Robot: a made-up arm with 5 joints.
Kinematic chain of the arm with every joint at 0, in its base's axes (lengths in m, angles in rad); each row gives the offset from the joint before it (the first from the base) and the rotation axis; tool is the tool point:
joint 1: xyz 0 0 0.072 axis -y
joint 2: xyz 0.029 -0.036 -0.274 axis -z
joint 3: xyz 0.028 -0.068 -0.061 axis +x
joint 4: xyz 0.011 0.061 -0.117 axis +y
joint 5: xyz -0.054 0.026 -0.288 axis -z
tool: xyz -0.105 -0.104 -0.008
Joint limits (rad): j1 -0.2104..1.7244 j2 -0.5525..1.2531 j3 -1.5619..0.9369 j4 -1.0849..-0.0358 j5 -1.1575..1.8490
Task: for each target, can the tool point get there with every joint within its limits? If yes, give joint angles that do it. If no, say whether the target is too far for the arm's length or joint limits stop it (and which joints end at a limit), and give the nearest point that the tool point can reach.
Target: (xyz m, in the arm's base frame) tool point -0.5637 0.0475 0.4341
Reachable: no: joint limits stop it (at a limit: joint 1, joint 2, joint 3, joint 4) | nearest point -0.5020 -0.1283 -0.1171 | short by 0.582 m
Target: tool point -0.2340 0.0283 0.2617
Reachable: no: joint limits stop it (at a limit: joint 1, joint 2, joint 3, joint 4) | nearest point -0.4931 -0.1489 -0.1115 | short by 0.488 m
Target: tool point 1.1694 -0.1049 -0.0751
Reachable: no: too far | nearest point 0.8313 -0.0970 -0.0326 | short by 0.341 m
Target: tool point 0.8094 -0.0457 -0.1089
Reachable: yes | joints 1.2484 -0.3662 -0.3145 -0.5277 1.5387
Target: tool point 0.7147 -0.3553 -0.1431
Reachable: yes | joints 1.4394 0.9220 -0.9343 -0.8984 1.4473
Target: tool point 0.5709 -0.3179 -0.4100
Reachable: yes | joints 1.1829 0.7573 -1.0807 -0.4118 1.4906
